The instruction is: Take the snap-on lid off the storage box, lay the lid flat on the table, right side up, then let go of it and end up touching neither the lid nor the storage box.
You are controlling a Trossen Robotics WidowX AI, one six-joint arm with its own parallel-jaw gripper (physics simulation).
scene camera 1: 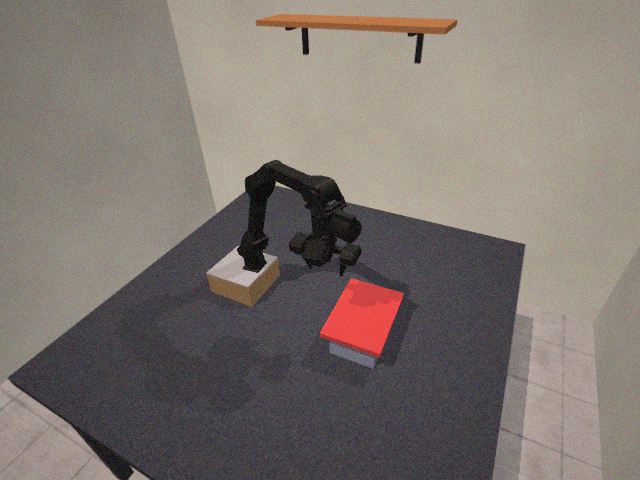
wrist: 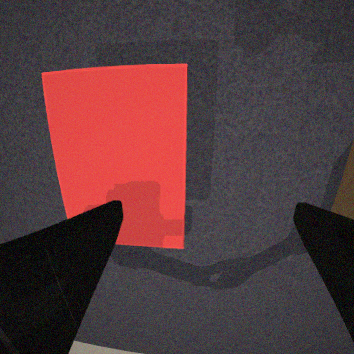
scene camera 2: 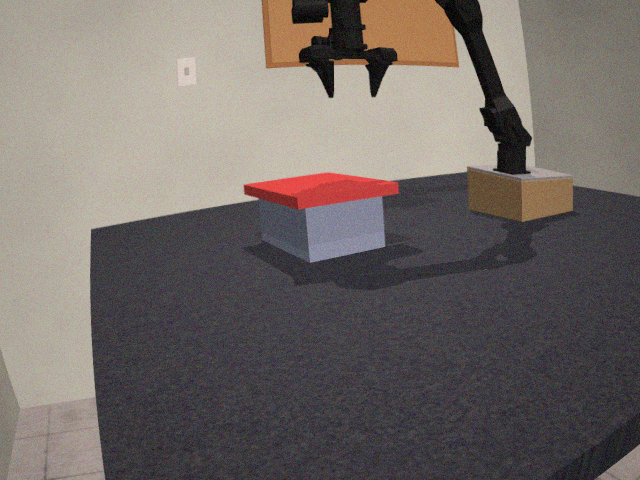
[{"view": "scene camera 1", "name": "my gripper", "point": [326, 271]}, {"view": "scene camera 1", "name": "red lid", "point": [362, 319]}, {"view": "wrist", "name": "my gripper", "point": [208, 210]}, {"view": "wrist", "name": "red lid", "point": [118, 132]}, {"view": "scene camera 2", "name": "my gripper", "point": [353, 97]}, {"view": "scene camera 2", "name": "red lid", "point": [308, 191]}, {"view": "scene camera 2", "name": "blue-grey storage box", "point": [313, 234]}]
